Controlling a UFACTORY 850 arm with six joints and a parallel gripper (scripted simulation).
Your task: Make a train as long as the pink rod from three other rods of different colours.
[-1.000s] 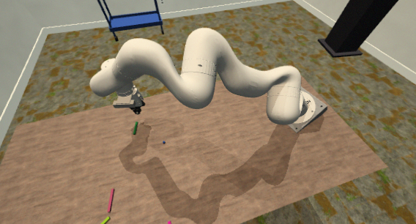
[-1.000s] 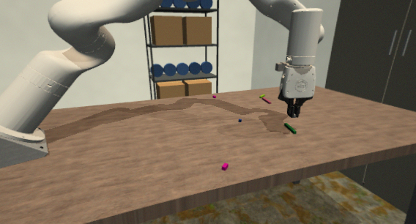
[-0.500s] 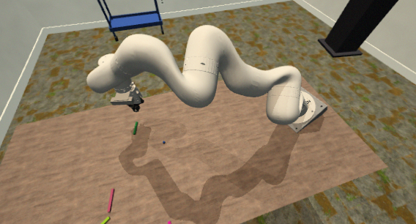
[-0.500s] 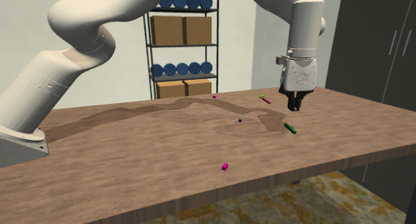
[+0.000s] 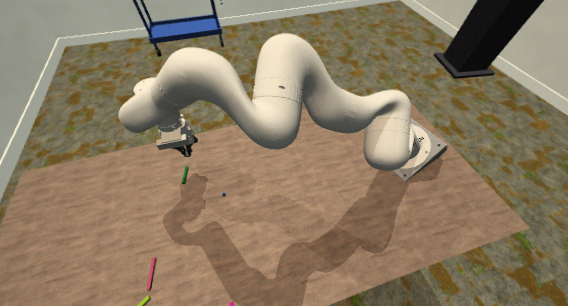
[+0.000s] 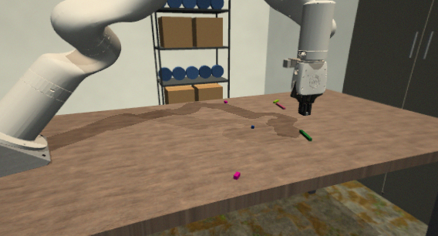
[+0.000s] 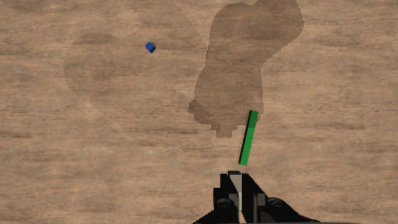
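My hand is 130 mm past the blue rod, 150 mm to the right of it and 120 mm above it. Round my hand: grey rod 20 mm below; then green rod 40 mm ahead, 40 mm to the left, 120 mm below; then pink rod 100 mm ahead, 400 mm to the left, 120 mm below.
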